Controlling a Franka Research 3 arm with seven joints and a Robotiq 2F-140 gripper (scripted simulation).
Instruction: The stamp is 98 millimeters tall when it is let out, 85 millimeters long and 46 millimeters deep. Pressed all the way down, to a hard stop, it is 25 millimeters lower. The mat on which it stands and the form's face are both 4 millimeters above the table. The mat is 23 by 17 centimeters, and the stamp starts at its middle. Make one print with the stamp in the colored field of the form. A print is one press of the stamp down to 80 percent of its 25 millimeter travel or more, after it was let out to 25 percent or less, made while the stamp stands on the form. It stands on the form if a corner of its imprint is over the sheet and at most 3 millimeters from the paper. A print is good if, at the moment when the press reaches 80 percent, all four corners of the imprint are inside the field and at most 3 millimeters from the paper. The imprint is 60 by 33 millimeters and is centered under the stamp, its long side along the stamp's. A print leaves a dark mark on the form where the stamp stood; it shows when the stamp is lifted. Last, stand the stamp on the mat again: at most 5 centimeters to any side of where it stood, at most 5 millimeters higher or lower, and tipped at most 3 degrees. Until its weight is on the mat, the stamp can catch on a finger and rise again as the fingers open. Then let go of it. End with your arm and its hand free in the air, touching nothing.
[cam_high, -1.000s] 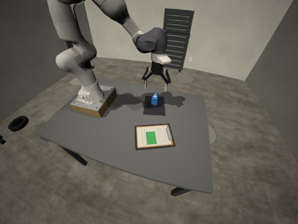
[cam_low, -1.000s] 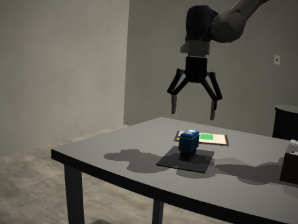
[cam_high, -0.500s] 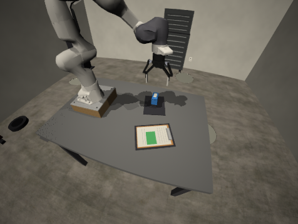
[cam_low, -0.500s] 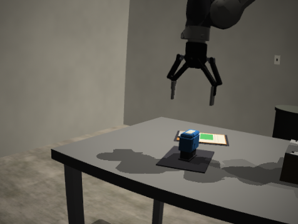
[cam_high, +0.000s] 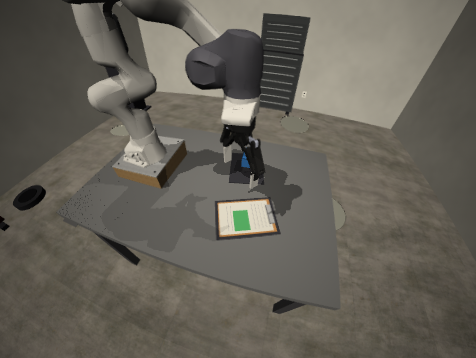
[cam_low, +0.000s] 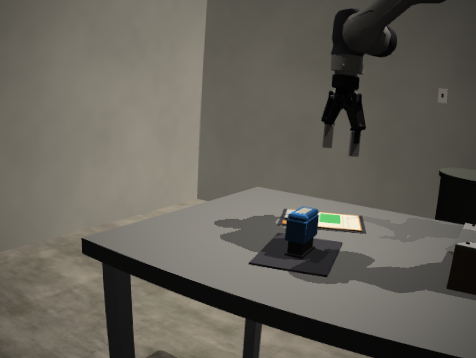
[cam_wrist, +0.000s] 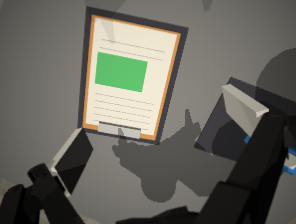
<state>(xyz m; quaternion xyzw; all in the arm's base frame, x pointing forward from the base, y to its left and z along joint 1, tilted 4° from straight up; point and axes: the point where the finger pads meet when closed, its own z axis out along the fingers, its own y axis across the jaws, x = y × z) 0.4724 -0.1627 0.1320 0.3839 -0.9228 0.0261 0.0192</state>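
Now: hand 260 mm to the right of the blue stamp and 170 mm above it. Also, from my hand: form 220 mm below, 50 mm ahead, 30 mm to the right; dark mat 260 mm to the left, 220 mm below.
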